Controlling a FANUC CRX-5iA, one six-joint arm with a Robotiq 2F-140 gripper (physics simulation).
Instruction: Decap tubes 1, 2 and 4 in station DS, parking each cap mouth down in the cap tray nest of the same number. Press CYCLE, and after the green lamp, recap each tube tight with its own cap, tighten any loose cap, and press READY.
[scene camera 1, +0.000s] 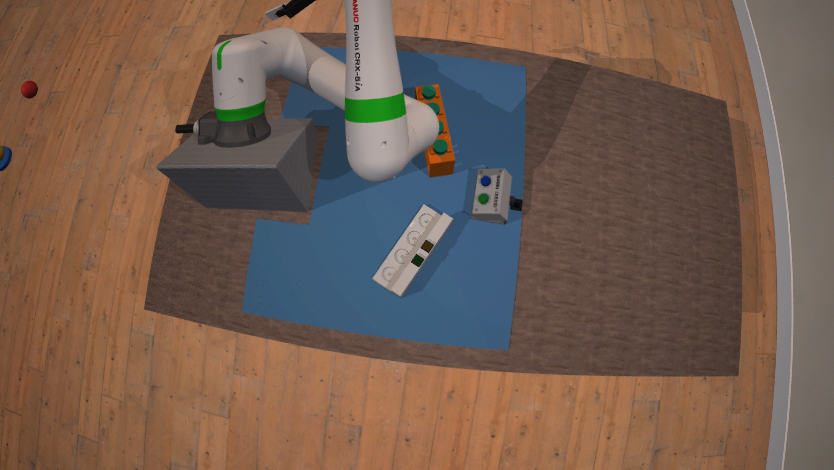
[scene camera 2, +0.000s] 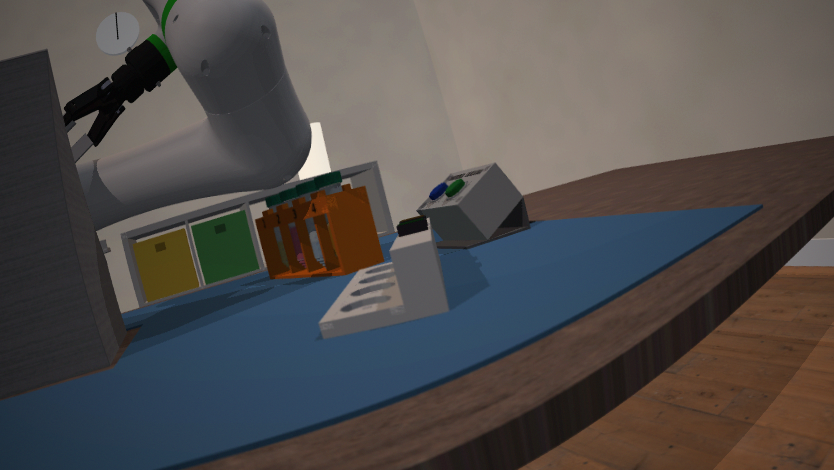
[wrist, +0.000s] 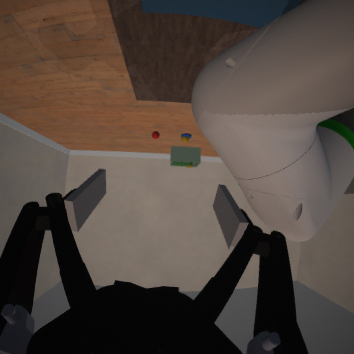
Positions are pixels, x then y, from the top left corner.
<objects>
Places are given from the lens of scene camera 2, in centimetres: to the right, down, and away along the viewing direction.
my gripper (scene camera 2: 55, 154): -67, -15, 72
grey button box (scene camera 2: 472, 207): 6, -3, 58
</objects>
